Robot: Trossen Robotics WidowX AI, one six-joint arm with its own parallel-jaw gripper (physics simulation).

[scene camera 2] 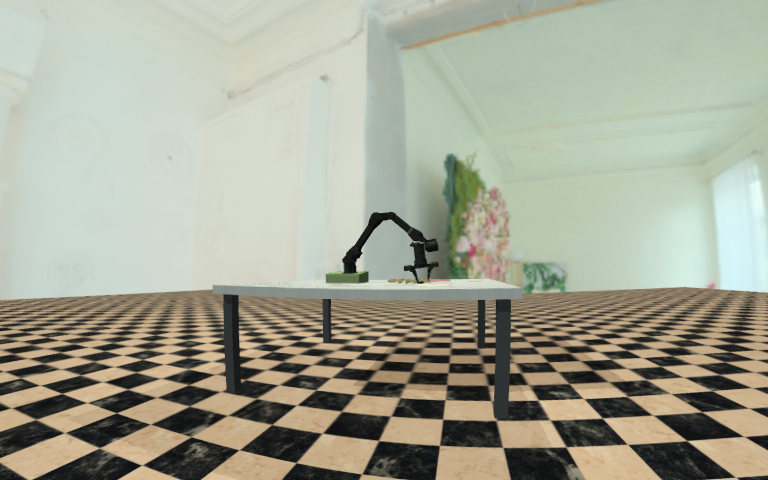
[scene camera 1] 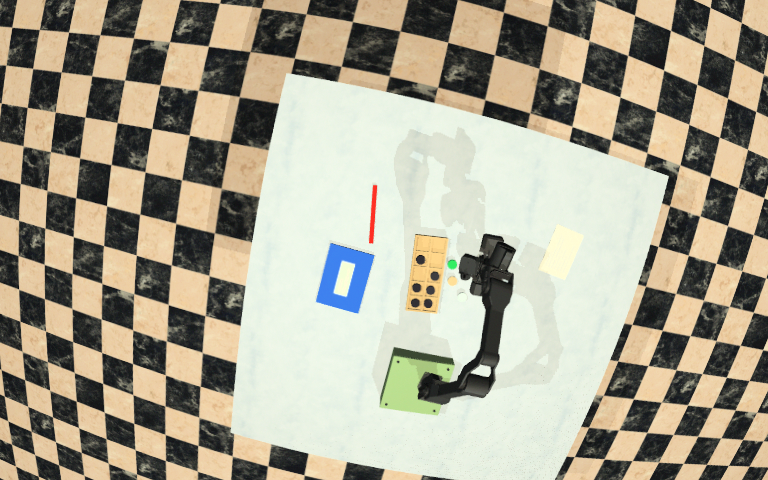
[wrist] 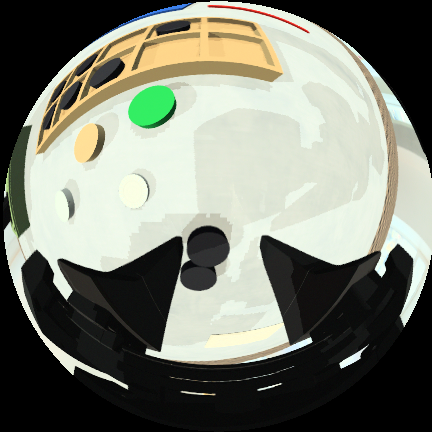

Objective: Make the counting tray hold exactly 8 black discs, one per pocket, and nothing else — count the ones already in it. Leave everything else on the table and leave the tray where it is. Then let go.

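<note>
The tan counting tray (scene camera 1: 422, 243) (wrist: 240, 69) has two rows of five pockets. Several black discs sit in it, one per occupied pocket. In scene camera 1 both top pockets, the right pocket below them and the left pocket of the middle pair are empty. Two loose black discs (wrist: 208, 246) (wrist: 198, 276) lie touching on the table; the arm hides them in scene camera 1. My gripper (scene camera 2: 424, 279) (wrist: 221, 241) is partly open, low over the table beside the tray. In the wrist view both loose discs show between its fingers, nearer the left finger, and it holds nothing.
A green disc (scene camera 1: 451, 264) (wrist: 152, 106), a tan disc (scene camera 1: 451, 280) (wrist: 89, 143), a white disc (scene camera 1: 462, 295) (wrist: 64, 204) and a cream disc (wrist: 134, 191) lie between tray and gripper. A blue frame (scene camera 1: 324, 283), a red bar (scene camera 1: 372, 213) and a cream card (scene camera 1: 560, 252) (wrist: 242, 336) lie farther out.
</note>
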